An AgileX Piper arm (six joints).
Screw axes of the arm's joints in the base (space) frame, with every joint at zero. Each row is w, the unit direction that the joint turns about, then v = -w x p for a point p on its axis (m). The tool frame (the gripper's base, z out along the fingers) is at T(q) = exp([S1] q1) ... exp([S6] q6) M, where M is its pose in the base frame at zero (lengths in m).
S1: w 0 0 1 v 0 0 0
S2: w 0 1 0 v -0.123 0 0
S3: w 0 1 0 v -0.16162 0 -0.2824
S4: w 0.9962 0 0.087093 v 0 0.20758 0
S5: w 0 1 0 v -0.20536 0 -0.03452
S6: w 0.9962 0 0.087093 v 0 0.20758 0
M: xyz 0.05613 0 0.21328 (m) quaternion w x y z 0.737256 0 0.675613 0
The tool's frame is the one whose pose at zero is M.
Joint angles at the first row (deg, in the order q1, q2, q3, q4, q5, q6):
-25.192 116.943 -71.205 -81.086 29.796 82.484
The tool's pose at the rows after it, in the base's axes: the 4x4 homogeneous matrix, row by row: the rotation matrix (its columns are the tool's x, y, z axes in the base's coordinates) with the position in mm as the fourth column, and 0 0 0 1 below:
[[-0.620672 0.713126 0.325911 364.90], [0.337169 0.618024 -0.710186 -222.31], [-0.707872 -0.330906 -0.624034 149.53], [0 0 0 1]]
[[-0.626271 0.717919 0.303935 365.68], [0.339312 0.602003 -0.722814 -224.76], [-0.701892 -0.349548 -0.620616 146.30], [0 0 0 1]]
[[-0.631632 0.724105 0.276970 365.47], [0.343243 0.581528 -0.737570 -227.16], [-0.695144 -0.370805 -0.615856 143.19], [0 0 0 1]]
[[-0.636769 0.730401 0.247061 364.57], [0.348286 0.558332 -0.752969 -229.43], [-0.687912 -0.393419 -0.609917 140.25], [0 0 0 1]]
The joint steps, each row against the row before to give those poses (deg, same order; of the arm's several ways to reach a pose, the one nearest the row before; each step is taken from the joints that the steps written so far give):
0.001 1.078 -0.841 0.050 0.878 -0.161
0.001 0.918 -0.681 0.018 1.415 -0.164
0.000 0.824 -0.522 0.005 1.716 -0.070
-0.002 0.743 -0.401 0.006 1.882 -0.021

